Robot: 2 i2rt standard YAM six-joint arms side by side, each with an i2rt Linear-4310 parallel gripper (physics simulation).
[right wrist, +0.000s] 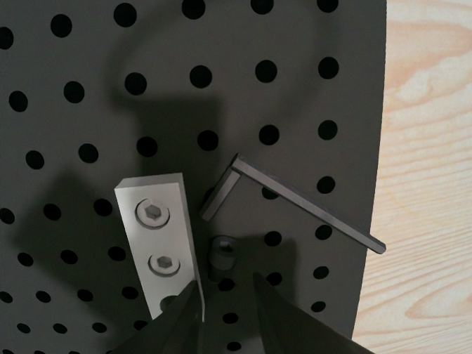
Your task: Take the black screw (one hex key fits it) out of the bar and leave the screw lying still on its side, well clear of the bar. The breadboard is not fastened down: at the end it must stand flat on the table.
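Observation:
The black screw (222, 255) is out of the bar and appears to lie on its side on the breadboard, its socket head towards the top of the view and its shank towards the fingers. A narrow gap shows between it and the right side of the pale bar (172, 230). The bar holds two silver hex-socket screws; a dark hole beyond them is partly hidden by a finger. My right gripper (226, 287) is open, its fingertips apart at the lower middle, with the screw's shank end showing near the gap. My left gripper does not show.
An L-shaped hex key (305, 202) lies above and right of the screw, its long arm reaching past the edge of the dark perforated breadboard (295, 105). The wooden table (425, 150) shows at the right. Shadows fall over the breadboard.

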